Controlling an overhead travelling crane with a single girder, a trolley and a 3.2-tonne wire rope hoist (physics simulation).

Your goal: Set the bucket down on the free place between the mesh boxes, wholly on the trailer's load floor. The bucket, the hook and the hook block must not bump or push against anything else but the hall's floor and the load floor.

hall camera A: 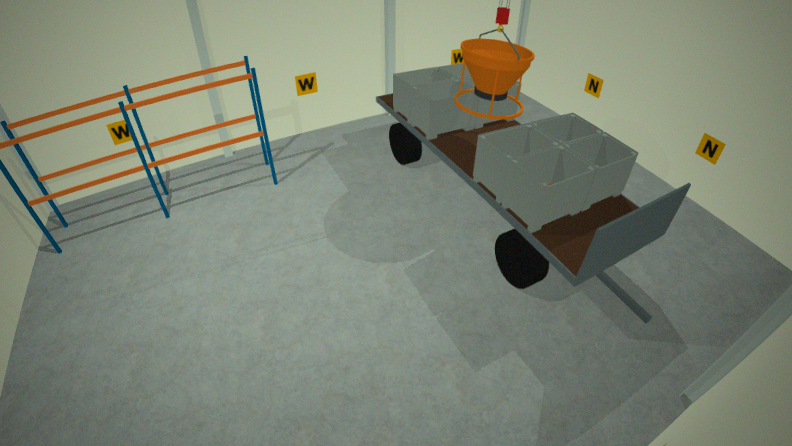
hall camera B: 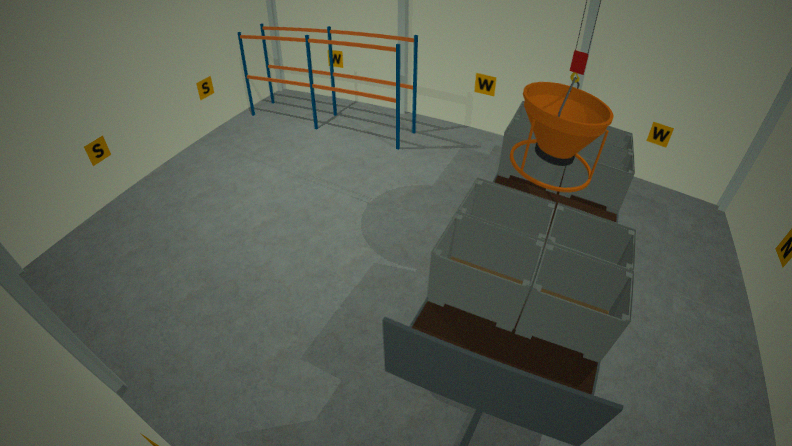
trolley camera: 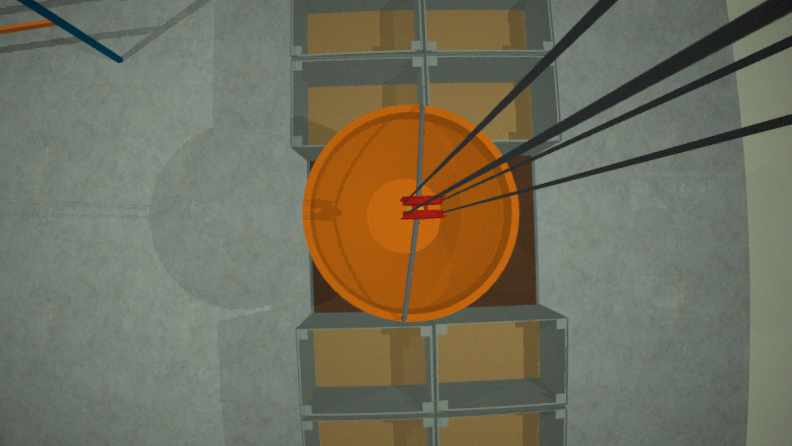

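Observation:
The orange bucket (hall camera A: 487, 65) (hall camera B: 565, 131) (trolley camera: 354, 243) hangs upright in the air from the hook (hall camera A: 500, 28) (hall camera B: 574, 78), which is shut on its grey bail below the red hook block (hall camera A: 502, 15) (hall camera B: 579, 62) (trolley camera: 422, 214). In the trolley view its rim overlaps the edge of the rear mesh boxes (hall camera A: 421, 105) (hall camera B: 518, 138) (trolley camera: 354, 70) and reaches the near edge of the front mesh boxes (hall camera A: 512, 182) (hall camera B: 476, 279) (trolley camera: 365, 398). The brown load floor (hall camera A: 454, 150) (hall camera B: 498, 343) (trolley camera: 518, 277) shows between the groups, more at the right. The bucket's foot ring is hidden there; its exact height is unclear.
The trailer's grey end board (hall camera A: 637, 232) (hall camera B: 493, 376) stands beyond the front boxes. A blue and orange rack (hall camera A: 144, 155) (hall camera B: 397, 99) stands near the W wall, away from the trailer; part of it shows top left in the trolley view.

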